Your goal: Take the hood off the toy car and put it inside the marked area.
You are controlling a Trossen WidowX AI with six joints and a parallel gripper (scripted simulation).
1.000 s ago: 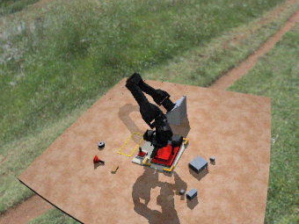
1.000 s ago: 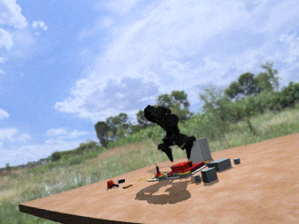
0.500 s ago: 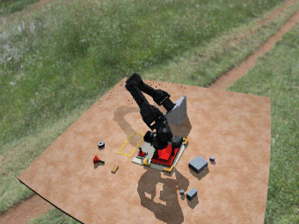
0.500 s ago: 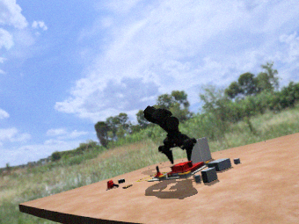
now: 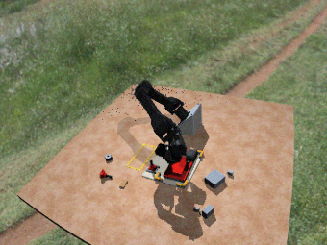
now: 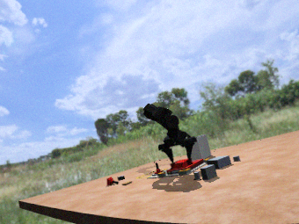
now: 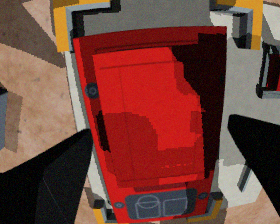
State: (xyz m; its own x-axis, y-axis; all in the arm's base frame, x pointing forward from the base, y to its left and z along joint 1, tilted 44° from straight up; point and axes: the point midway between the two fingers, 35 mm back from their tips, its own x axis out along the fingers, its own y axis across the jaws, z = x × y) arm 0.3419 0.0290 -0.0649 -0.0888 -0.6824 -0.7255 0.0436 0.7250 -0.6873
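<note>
The red hood is 1 cm below my gripper tip. Round my gripper tip: dark ring: 40 cm to the right, 4 cm below, 1 cm ahead; tan block: 23 cm to the right, 15 cm ahead, 4 cm below.
</note>
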